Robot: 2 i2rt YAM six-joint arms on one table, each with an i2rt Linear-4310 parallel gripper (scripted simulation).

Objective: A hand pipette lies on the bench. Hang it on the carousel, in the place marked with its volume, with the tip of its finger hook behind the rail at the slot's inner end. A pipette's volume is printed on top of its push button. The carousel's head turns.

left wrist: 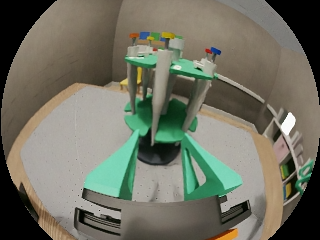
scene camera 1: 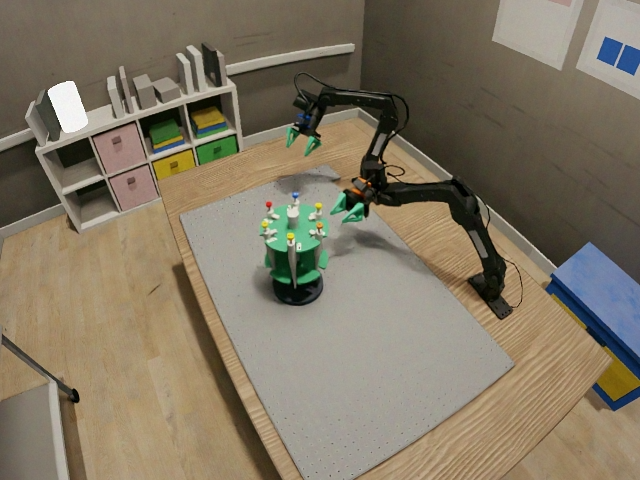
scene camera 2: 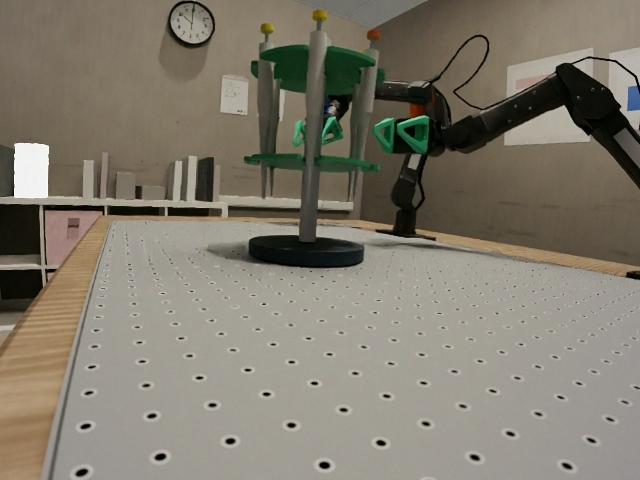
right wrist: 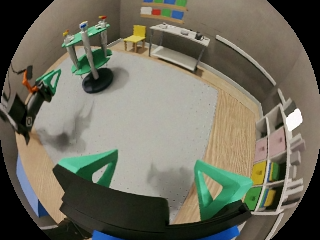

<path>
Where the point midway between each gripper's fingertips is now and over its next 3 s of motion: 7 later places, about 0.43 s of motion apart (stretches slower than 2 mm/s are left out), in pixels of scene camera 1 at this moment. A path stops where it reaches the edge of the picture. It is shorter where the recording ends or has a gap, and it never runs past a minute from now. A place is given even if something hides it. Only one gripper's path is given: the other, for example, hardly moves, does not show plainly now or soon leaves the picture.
The left gripper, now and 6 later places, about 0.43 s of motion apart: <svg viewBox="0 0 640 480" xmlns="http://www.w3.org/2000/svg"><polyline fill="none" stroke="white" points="336,217 346,225 367,232 385,253 408,273 431,288 455,309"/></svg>
</path>
